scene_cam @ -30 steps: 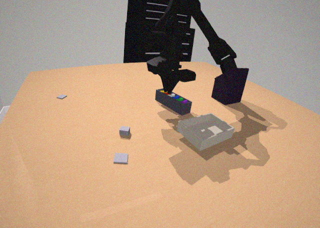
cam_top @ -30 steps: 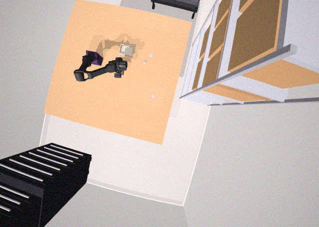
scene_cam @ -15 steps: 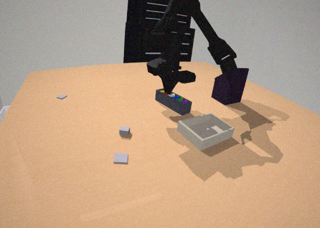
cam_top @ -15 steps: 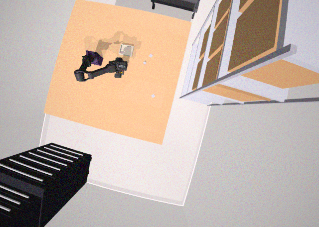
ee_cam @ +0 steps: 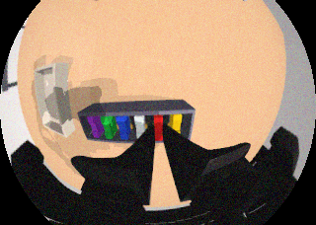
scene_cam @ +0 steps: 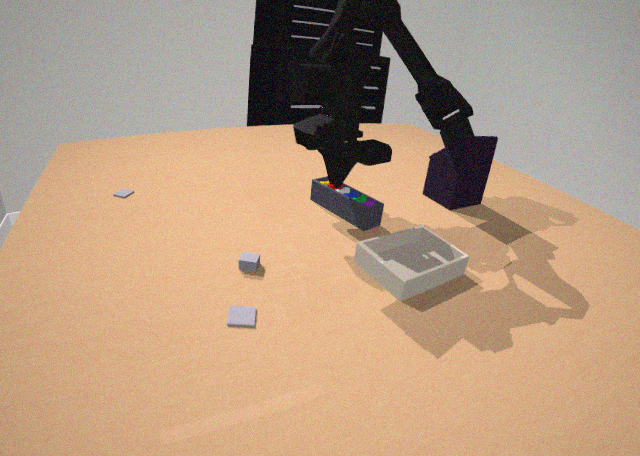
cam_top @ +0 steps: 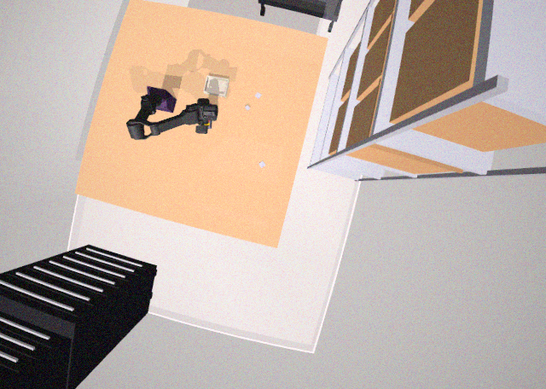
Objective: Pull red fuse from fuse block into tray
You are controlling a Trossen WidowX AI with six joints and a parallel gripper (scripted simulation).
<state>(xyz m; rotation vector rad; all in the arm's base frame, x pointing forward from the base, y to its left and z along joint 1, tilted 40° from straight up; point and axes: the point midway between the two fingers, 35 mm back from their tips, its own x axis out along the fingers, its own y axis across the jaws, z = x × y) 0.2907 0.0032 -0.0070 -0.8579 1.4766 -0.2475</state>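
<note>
The tray is 210 mm to the left of my gripper tip, 40 mm behind it and 30 mm below it. Round my gripper tip: red fuse (10 mm below).
</note>
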